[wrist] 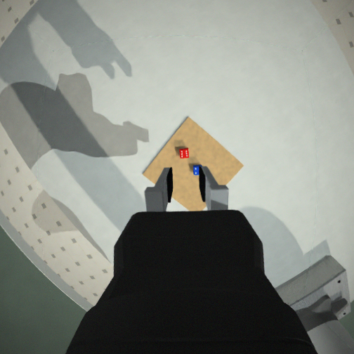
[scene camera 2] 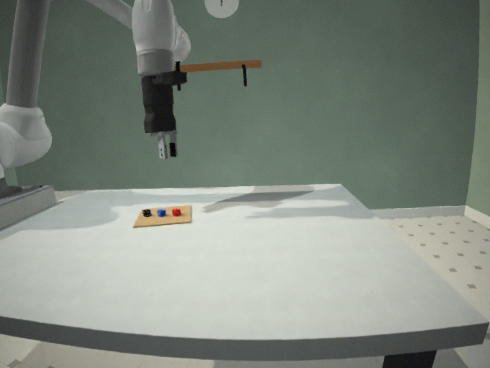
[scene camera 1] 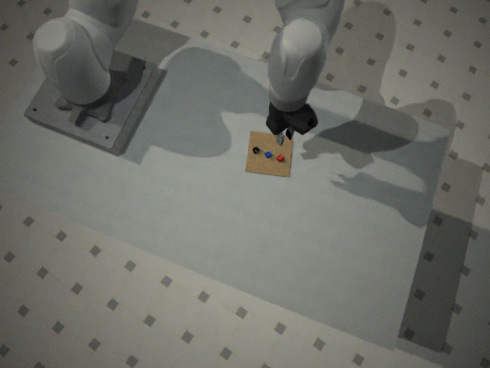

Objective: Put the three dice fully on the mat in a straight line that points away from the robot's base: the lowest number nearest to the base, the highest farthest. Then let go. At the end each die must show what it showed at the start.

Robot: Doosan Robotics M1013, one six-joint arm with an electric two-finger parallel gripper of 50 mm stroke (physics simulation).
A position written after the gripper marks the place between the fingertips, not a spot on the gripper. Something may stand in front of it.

Observation:
In view: the gripper (scene camera 2: 169, 157) and a tan square mat (scene camera 1: 256, 163).
The tan square mat is seen too in the wrist view (wrist: 203, 149) and in scene camera 2 (scene camera 2: 154, 220). The gripper also shows in the wrist view (wrist: 185, 177).

